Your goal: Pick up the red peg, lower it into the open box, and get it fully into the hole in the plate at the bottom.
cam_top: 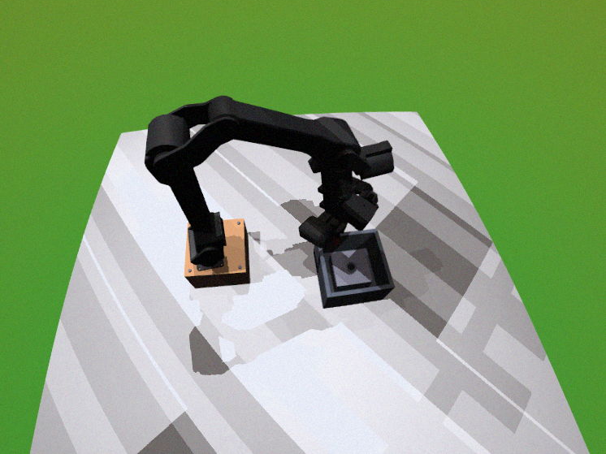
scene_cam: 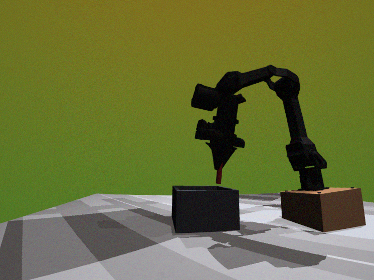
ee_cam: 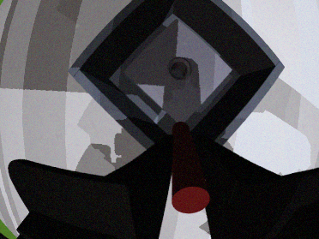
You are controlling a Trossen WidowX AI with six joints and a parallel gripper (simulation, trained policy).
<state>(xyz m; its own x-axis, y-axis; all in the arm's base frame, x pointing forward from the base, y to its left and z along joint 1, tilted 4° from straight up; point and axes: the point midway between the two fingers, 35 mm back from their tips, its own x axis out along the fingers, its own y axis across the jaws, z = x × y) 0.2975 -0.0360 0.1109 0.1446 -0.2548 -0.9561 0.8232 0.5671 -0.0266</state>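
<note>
Now: gripper tip right at the red peg. The rest, counted from my gripper tip: grey plate 10 cm below, 5 cm to the right, 3 cm ahead; dark box 12 cm below, 5 cm to the right, 3 cm ahead.
</note>
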